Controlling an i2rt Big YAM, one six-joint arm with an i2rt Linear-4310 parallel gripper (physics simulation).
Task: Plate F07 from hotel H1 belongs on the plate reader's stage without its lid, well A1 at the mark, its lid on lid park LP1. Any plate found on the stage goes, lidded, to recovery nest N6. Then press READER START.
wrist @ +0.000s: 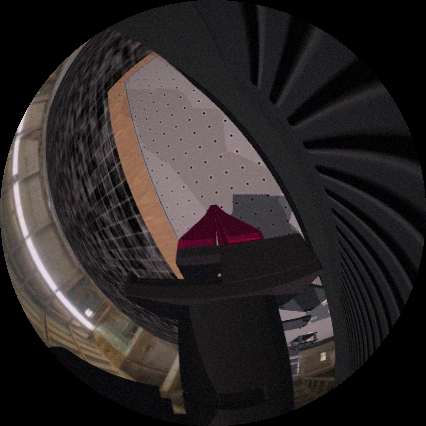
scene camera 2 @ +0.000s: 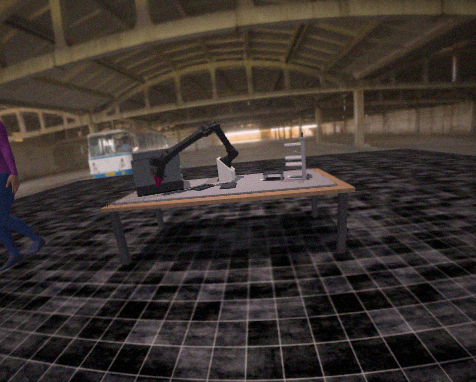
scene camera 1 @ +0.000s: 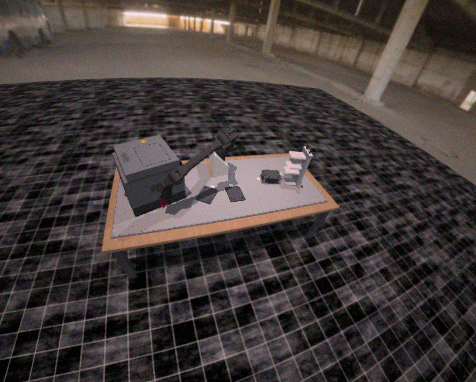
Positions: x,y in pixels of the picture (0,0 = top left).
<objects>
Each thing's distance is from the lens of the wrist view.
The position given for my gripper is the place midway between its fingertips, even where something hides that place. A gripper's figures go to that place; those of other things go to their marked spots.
my gripper (wrist: pixel 213 209): 14 cm
vented side panel (wrist: pixel 343 138): 2 cm
</objects>
